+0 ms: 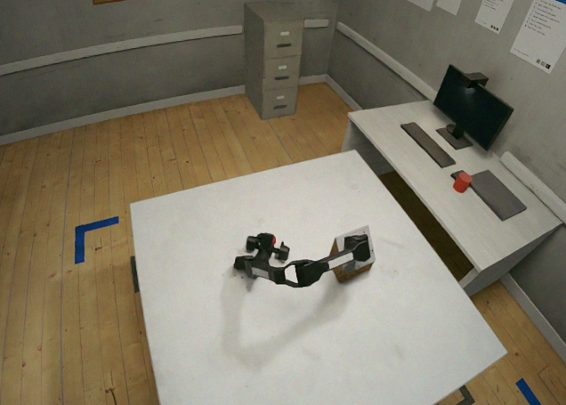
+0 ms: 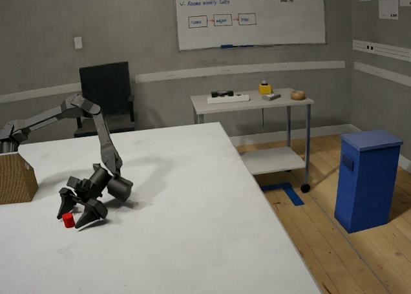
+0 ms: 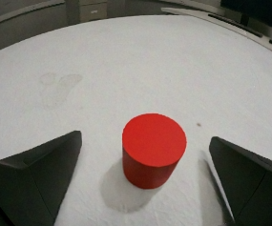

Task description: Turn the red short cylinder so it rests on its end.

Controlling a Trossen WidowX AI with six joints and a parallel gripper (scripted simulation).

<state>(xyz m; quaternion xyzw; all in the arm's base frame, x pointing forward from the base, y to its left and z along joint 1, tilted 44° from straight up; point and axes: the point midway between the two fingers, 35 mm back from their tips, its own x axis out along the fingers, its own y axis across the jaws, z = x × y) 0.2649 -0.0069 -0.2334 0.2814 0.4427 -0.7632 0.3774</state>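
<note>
My gripper is now 10 mm past the red short cylinder, 20 mm to the left of it and 10 mm above it.
</note>
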